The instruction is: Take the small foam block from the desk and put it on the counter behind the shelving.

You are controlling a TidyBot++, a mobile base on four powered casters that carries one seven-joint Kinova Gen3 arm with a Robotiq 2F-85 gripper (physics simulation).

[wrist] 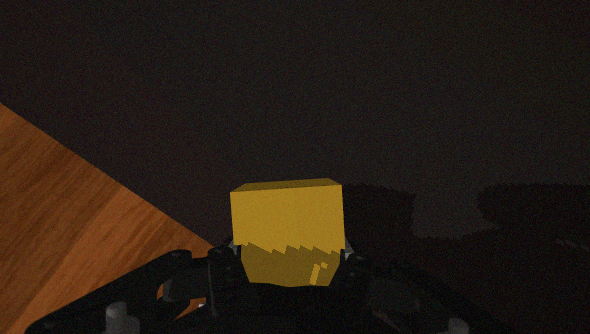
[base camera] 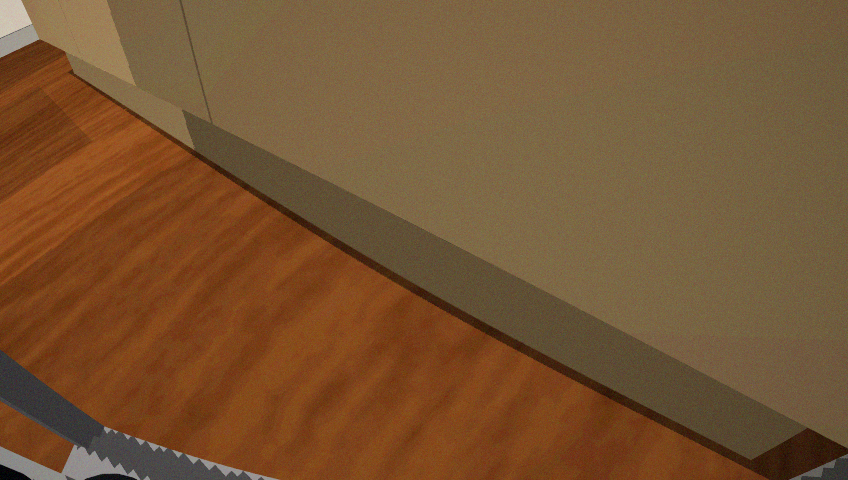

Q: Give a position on a tan cabinet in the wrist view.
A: At 453, 136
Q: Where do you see a yellow foam block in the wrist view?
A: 291, 232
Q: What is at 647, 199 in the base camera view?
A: A tan cabinet.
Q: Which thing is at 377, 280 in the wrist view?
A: My gripper.
